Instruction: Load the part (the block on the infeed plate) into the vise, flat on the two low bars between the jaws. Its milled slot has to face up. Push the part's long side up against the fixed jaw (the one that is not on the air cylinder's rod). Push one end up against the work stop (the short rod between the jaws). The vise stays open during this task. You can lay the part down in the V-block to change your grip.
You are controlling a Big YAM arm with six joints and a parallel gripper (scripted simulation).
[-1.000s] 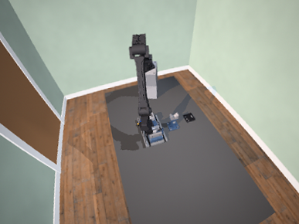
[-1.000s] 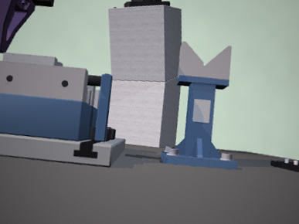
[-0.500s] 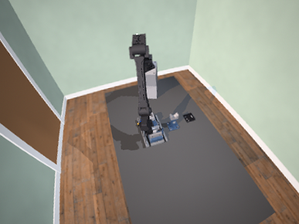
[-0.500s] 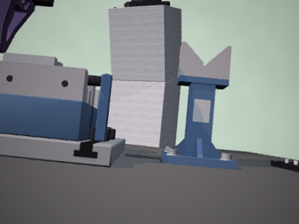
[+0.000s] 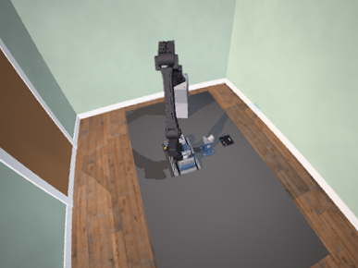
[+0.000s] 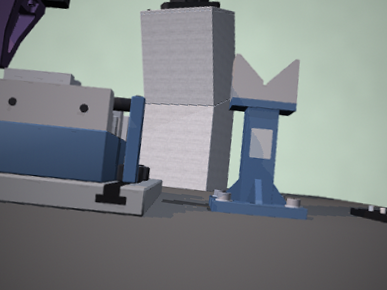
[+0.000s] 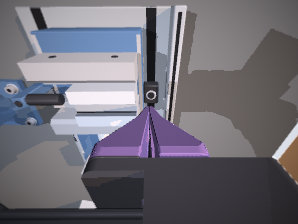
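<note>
Right now the part is 10 mm ahead of my hand, 40 mm to the left of it and 20 mm below it. Also, from my hand: dark work stop rod: 20 mm ahead, 110 mm to the left, 30 mm below; moving jaw: 20 mm behind, 70 mm to the left, 40 mm below; fixed jaw: 40 mm ahead, 60 mm to the left, 40 mm below.
</note>
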